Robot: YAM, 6 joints.
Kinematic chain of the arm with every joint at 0, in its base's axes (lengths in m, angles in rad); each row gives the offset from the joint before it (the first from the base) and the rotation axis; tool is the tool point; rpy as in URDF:
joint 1: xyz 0 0 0.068 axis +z
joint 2: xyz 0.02 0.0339 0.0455 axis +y
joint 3: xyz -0.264 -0.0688 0 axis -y
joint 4: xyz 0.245 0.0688 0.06 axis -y
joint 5: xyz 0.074 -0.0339 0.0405 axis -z
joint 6: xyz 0.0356 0 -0.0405 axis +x
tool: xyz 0 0 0 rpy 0 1.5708 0
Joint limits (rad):
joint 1: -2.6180..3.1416
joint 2: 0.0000..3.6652
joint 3: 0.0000..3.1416
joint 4: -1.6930..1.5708
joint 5: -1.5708..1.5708
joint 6: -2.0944..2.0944
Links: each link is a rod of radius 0.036 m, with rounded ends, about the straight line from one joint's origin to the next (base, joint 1, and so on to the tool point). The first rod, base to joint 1, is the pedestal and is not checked.
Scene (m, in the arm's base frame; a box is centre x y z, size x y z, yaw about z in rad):
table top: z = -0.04
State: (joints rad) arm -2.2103 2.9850 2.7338 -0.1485 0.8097 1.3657
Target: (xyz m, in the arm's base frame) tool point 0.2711 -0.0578 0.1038
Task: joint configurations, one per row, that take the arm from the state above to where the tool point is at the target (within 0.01 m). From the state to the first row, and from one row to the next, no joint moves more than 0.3 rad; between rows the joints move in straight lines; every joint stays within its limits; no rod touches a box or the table.
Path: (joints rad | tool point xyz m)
1: -1.9150 2.8459 2.4994 -0.2956 0.7721 1.3657 | -0.2269 -0.5593 0.1041
2: -1.6197 2.7067 2.2650 -0.4427 0.7346 1.3657 | -0.0517 -0.5684 0.0966
3: -1.3244 2.5676 2.0305 -0.5898 0.6970 1.3657 | 0.1062 -0.5161 0.0916
4: -1.0291 2.4284 1.7961 -0.7369 0.6595 1.3657 | 0.2253 -0.4167 0.0898
5: -0.7338 2.2893 1.5617 -0.8839 0.6219 1.3657 | 0.2924 -0.2916 0.0912
6: -0.4385 2.1501 1.3273 -1.0310 0.5843 1.3657 | 0.3051 -0.1648 0.0961
7: -0.1432 2.0110 1.0928 -1.1781 0.5468 1.3657 | 0.2711 -0.0578 0.1038

